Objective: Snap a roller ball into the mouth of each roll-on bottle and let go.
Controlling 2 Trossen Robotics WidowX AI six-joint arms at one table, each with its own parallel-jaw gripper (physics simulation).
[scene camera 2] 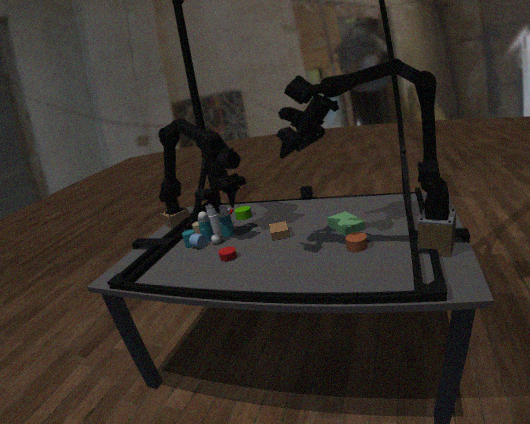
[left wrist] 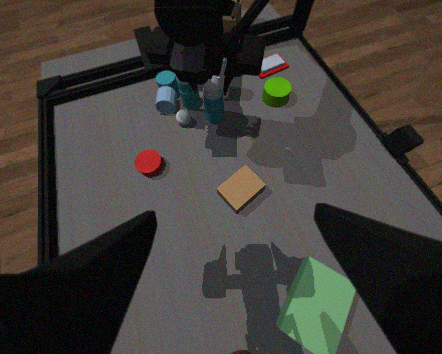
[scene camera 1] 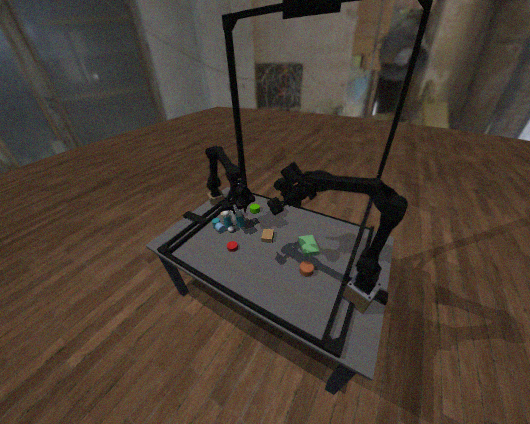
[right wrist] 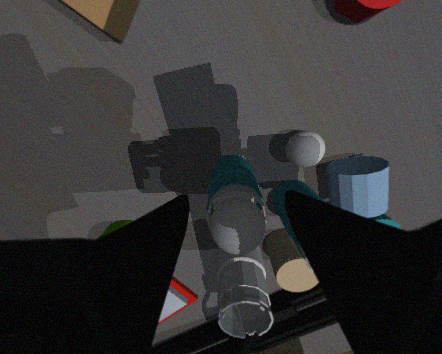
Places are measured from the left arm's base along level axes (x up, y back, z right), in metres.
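Pixels of known places: left gripper, fingertip midpoint: [scene camera 2: 289, 154] [left wrist: 235, 214]; right gripper, fingertip midpoint: [scene camera 2: 225, 210] [left wrist: 210, 91] [scene camera 1: 240, 213] [right wrist: 236, 199]; left arm's base at its link origin: [scene camera 2: 437, 215] [scene camera 1: 364, 284]; right arm's base at its link origin: [scene camera 2: 174, 211] [scene camera 1: 215, 194].
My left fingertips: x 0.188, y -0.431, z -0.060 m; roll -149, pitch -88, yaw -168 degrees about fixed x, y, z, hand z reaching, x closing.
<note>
Ahead of a thing's pixels: the offset from my left fingertips to its top centre.
A teal bottle {dy -0.309, dx -0.200, dz -0.022 m} [right wrist: 232, 172] [left wrist: 214, 110] stands with a grey ball {dy -0.309, dx -0.175, dz -0.022 m} [right wrist: 235, 220] [left wrist: 213, 89] at its mouth; how deep it sits is unclear. A second teal bottle {dy -0.358, dx -0.200, dz -0.081 m} [scene camera 2: 205, 230] [left wrist: 190, 99] stands beside it, a white ball {dy -0.358, dx -0.179, dz -0.081 m} [scene camera 2: 202, 215] on top. Another white ball {dy -0.298, dx -0.255, dz -0.098 m} [right wrist: 305, 149] [scene camera 2: 216, 239] [left wrist: 183, 117] lies on the table. A clear hollow tube {dy -0.387, dx -0.184, dz -0.006 m} [right wrist: 245, 292] shows behind the first bottle's ball in the right wrist view. My right gripper [right wrist: 236, 199] is open, its fingers apart around the first bottle's top. My left gripper [left wrist: 235, 214] is open and empty, high above the table.
A light-blue cup {dy -0.348, dx -0.243, dz -0.140 m} [right wrist: 360, 192] [left wrist: 166, 100], teal piece {dy -0.395, dx -0.239, dz -0.138 m} [left wrist: 166, 78] and beige cylinder {dy -0.422, dx -0.240, dz -0.061 m} [right wrist: 297, 275] crowd the bottles. A green disc {dy -0.361, dx -0.255, dz +0.134 m} [left wrist: 276, 92], red disc {dy -0.180, dx -0.264, dz -0.168 m} [left wrist: 148, 162], wooden block {dy -0.111, dx -0.260, dz +0.027 m} [left wrist: 241, 188], green block {dy +0.095, dx -0.260, dz +0.133 m} [scene camera 2: 346, 222], orange disc {dy +0.188, dx -0.255, dz +0.007 m} [scene camera 2: 356, 242] and red-edged tray {dy -0.474, dx -0.276, dz +0.135 m} [left wrist: 273, 66] lie around.
</note>
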